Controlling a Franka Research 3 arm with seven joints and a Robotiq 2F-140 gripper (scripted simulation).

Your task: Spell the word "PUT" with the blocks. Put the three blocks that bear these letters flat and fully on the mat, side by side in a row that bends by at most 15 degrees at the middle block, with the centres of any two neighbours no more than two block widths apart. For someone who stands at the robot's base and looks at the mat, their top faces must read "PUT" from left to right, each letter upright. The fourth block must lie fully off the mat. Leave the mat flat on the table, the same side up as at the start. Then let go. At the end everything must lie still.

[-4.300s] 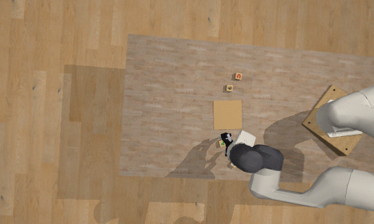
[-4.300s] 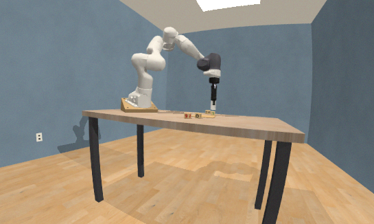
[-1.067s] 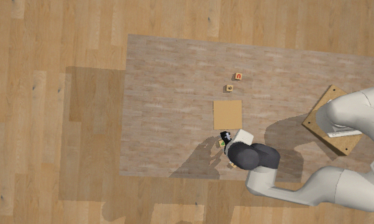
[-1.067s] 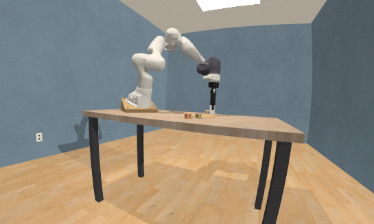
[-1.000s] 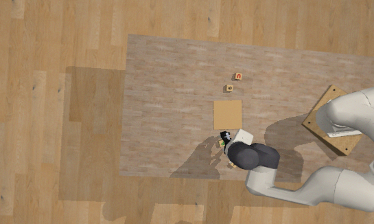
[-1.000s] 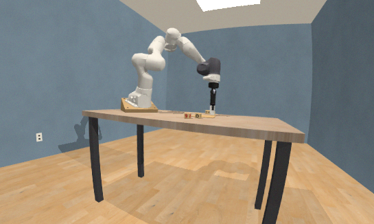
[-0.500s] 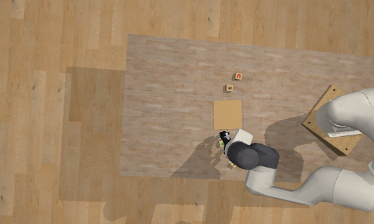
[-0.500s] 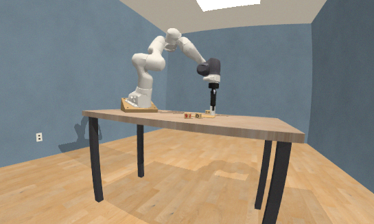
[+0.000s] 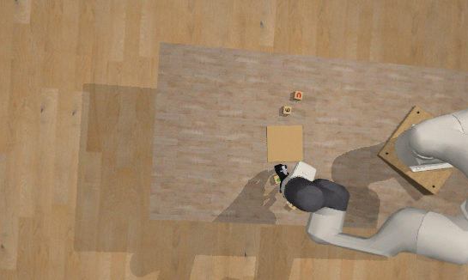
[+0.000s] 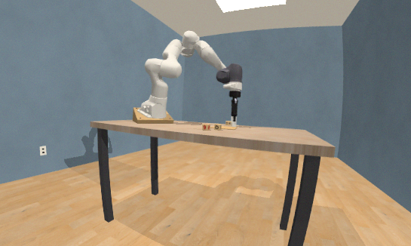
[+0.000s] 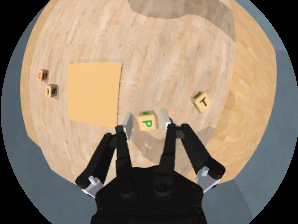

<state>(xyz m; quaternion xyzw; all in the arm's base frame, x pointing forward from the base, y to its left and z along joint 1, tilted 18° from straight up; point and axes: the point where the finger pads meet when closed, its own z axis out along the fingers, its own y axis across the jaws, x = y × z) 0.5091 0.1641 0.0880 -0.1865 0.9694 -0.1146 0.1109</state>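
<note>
My hand is 2 cm above the green P block. Round my hand: T block: 10 cm to the left, 6 cm behind, 2 cm below; then block marked 6: 26 cm to the right, 2 cm below, 2 cm behind; then tan mat: 13 cm to the right, 3 cm below, 2 cm behind.
</note>
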